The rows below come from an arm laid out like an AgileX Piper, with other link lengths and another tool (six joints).
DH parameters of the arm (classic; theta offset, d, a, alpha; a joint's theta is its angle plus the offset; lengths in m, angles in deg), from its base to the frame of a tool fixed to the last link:
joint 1: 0 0.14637 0 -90
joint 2: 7.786 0 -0.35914 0
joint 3: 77.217 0 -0.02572 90
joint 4: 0 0.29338 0 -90
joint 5: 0 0 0 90
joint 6: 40 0.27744 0.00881 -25.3
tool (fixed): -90 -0.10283 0 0
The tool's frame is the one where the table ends.
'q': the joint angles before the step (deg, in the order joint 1, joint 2, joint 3, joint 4, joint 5, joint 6). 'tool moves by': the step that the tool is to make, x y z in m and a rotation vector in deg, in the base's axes. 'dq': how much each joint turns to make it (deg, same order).
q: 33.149, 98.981, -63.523, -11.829, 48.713, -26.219
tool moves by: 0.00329, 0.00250, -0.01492, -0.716, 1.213, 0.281
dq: 0.000, 2.202, 0.000, 0.000, -0.833, -0.139
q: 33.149, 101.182, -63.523, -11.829, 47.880, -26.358
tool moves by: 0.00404, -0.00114, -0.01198, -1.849, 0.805, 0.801
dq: 0.000, 1.975, -0.050, -1.366, -0.245, -0.001
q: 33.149, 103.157, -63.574, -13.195, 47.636, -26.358
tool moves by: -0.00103, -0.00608, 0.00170, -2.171, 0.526, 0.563
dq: -0.001, 0.000, 0.000, -1.579, 1.678, -0.001
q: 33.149, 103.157, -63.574, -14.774, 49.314, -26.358
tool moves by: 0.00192, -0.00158, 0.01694, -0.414, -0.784, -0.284
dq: 0.001, -1.221, -1.677, -0.494, 2.555, 0.001
